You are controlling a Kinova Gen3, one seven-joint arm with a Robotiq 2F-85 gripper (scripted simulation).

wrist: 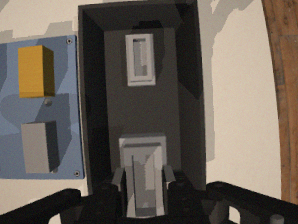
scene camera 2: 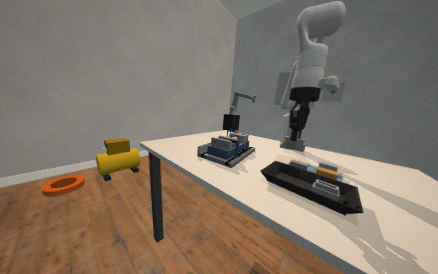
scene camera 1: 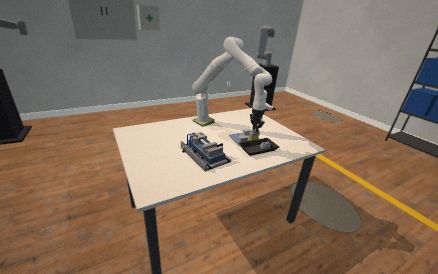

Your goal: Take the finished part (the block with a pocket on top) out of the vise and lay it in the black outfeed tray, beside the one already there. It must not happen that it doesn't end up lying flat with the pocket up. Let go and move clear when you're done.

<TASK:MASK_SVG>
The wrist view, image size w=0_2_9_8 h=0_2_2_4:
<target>my gripper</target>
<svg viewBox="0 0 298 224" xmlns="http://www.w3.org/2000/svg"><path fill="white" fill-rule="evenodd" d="M298 205L222 181L206 184L206 190L195 190L192 183L185 180L183 173L179 171L173 172L171 165L162 166L163 169L161 169L164 215L149 218L127 217L125 168L117 168L114 175L108 175L105 177L102 185L95 187L92 195L81 196L79 189L66 188L0 215L0 224L49 224L50 219L57 214L60 214L61 224L167 224L167 215L168 224L237 224L229 220L230 207L238 210L240 224L298 224Z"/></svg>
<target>yellow block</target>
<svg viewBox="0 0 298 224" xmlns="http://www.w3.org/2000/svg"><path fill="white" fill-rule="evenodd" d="M54 51L43 45L18 48L19 98L55 97Z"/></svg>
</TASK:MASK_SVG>
